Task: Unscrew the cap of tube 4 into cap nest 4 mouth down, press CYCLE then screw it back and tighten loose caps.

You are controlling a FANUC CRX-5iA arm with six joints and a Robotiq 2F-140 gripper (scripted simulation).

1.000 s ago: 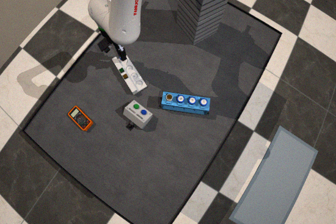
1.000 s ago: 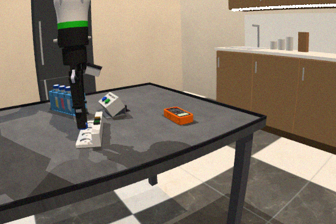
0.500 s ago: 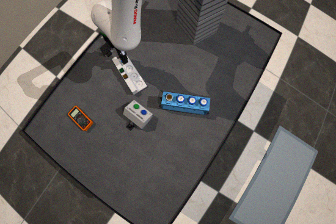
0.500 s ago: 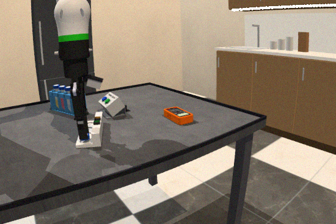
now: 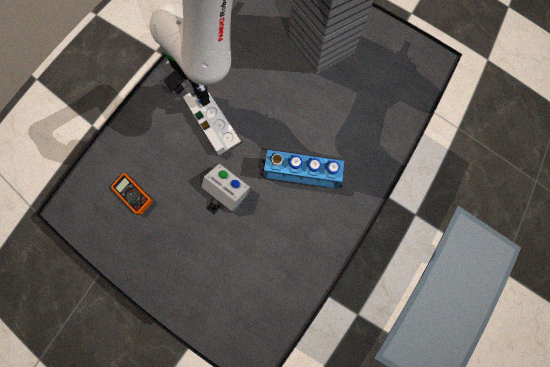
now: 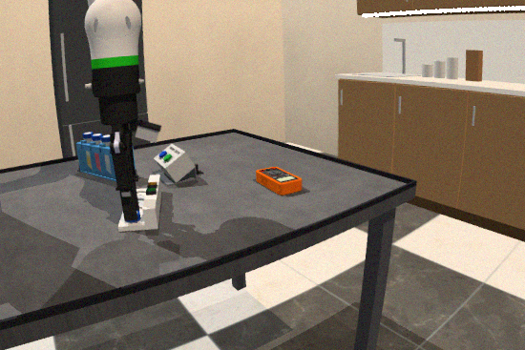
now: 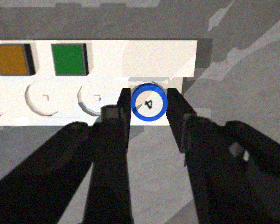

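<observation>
My hand is 20 cm short of the blue key, 24 cm to the right of it and 1 cm below it. Also, from my hand: grey key housing: 22 cm ahead, 22 cm to the left; green key: 19 cm ahead, 20 cm to the left, 1 cm above; cap 2: 6 cm ahead, 42 cm to the left, 6 cm above.
</observation>
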